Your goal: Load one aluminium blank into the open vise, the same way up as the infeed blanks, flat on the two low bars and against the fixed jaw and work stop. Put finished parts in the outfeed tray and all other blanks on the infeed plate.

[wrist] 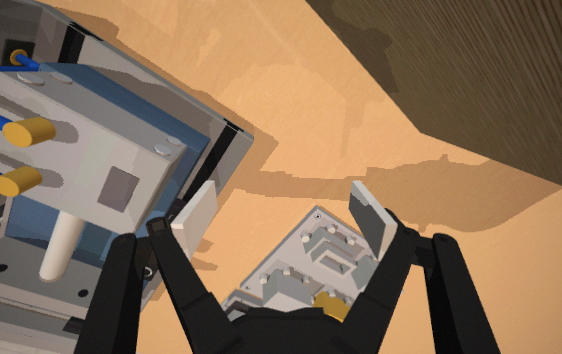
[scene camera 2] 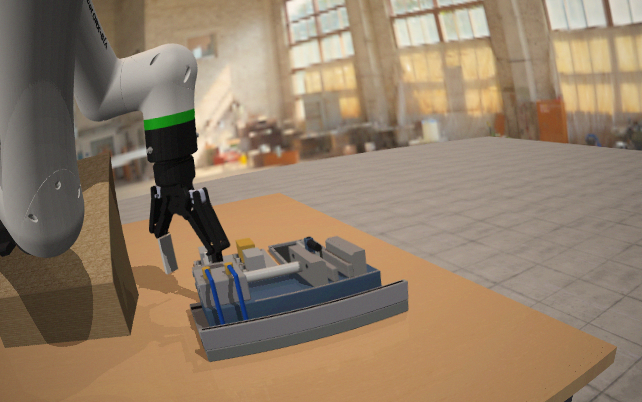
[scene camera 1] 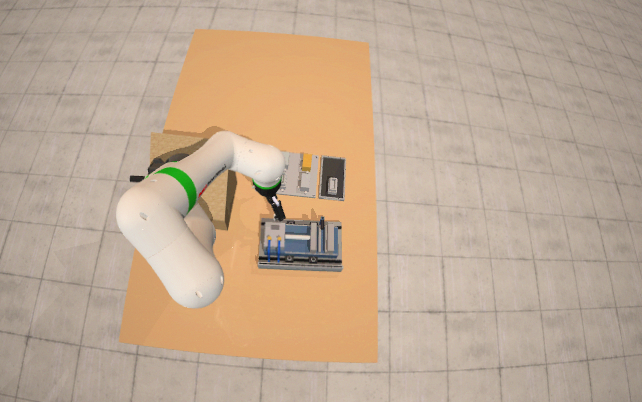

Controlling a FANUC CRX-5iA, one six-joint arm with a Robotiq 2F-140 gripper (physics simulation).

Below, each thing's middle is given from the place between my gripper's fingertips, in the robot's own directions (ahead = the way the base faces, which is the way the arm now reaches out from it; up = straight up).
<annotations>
The infeed plate point(scene camera 1: 293, 172) lies 10 cm ahead of my hand, 16 cm to the left of it and 4 cm below it. From my hand the other things lie so: outfeed tray point(scene camera 1: 331, 167) 24 cm ahead, 15 cm to the left, 4 cm below.
</annotations>
